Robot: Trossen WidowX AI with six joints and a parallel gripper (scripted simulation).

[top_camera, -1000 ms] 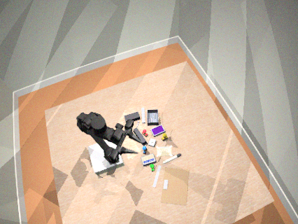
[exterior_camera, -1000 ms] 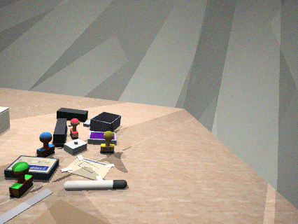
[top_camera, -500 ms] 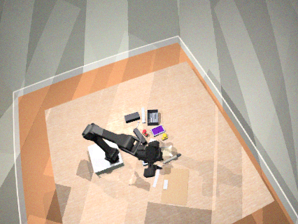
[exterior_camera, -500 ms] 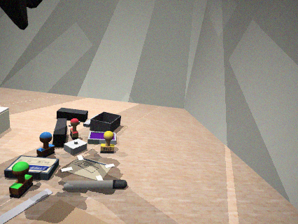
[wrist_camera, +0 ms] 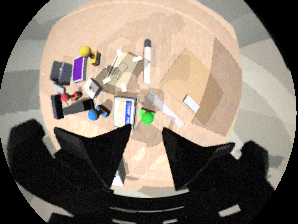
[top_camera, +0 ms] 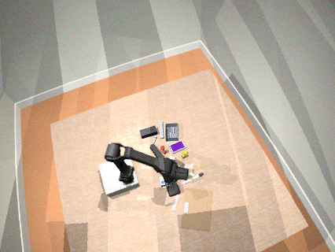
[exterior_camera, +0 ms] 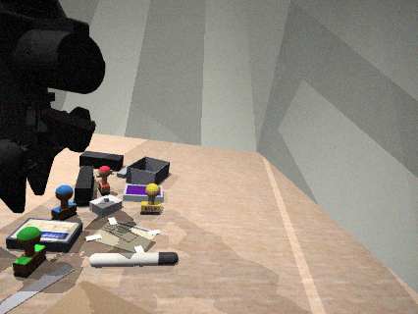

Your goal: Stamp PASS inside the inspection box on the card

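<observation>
Right now the green-knobbed stamp is 8 cm below my gripper tip. Also, from my gripper tip: ruler (10 cm below, 6 cm to the right, 1 cm ahead); blue-and-white tin (9 cm below, 6 cm to the left, 1 cm behind); blue-knobbed stamp (13 cm to the left, 8 cm below, 2 cm behind).
</observation>
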